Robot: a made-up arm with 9 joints.
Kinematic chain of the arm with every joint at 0, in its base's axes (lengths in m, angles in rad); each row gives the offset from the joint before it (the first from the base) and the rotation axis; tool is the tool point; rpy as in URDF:
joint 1: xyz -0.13 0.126 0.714 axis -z
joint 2: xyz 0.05 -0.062 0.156 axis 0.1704 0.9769 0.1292
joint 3: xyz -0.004 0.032 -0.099 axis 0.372 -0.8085 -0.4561
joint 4: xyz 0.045 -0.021 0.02 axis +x
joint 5: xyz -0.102 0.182 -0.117 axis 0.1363 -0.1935 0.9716
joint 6: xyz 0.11 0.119 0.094 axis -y
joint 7: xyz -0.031 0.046 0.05 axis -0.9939 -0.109 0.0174
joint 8: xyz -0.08 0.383 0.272 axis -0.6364 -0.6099 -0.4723
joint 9: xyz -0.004 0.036 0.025 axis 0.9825 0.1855 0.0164
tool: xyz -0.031 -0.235 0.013 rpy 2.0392 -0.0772 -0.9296
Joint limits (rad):
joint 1: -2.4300..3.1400
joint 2: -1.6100..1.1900
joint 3: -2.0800..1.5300
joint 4: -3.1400..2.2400
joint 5: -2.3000..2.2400
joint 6: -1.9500..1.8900
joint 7: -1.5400..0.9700
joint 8: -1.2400..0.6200
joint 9: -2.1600..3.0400
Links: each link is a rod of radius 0.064 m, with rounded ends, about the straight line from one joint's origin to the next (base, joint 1, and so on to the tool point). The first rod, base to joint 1, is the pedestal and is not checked.
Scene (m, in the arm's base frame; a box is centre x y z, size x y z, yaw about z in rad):
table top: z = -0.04
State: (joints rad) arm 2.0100 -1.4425 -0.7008 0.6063 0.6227 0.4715 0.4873 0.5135 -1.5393
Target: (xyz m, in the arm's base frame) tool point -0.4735 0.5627 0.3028
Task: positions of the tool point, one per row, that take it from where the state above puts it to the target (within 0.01 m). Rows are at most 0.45 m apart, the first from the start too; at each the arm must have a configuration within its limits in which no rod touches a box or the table.
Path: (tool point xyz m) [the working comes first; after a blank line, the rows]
Joints at the target: 1.4351 -1.4417 -0.5358 0.8129 1.3909 0.4558 0.0423 0.4565 -1.5744
Straight joint move there: clear.

1: 0.3233 0.6220 0.3336
2: -0.0885 0.7179 0.3005
3: -0.4735 0.5627 0.3028

